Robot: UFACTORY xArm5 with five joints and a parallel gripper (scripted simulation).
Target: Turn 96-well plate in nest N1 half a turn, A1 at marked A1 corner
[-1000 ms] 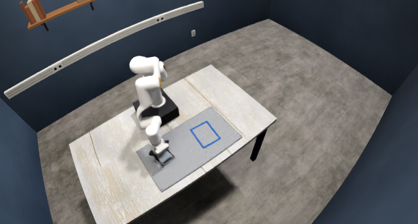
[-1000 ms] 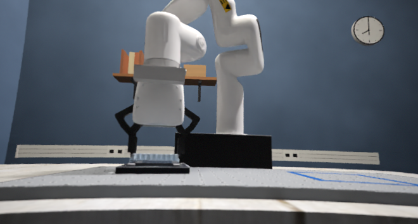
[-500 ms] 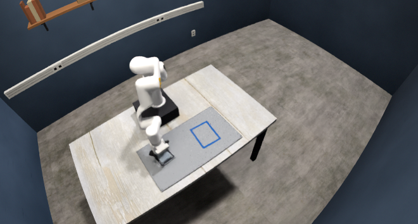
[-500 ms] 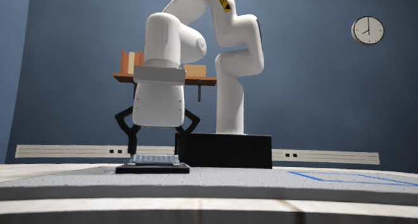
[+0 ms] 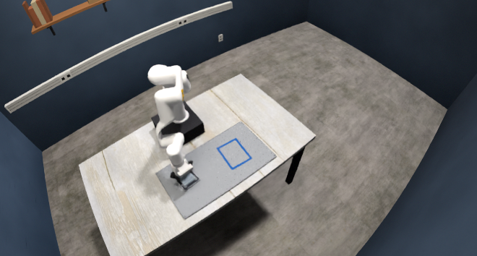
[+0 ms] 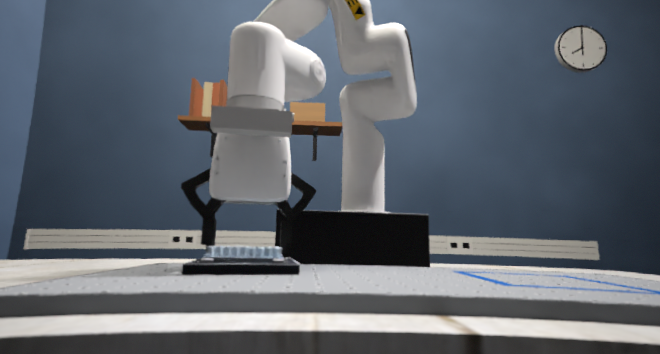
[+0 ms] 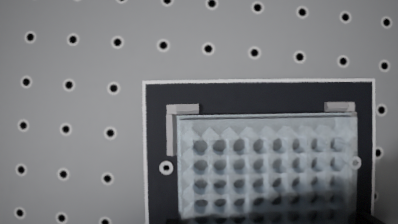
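The 96-well plate lies 10 mm below my hand. Also, from my hand: black plate nest: 30 mm below.
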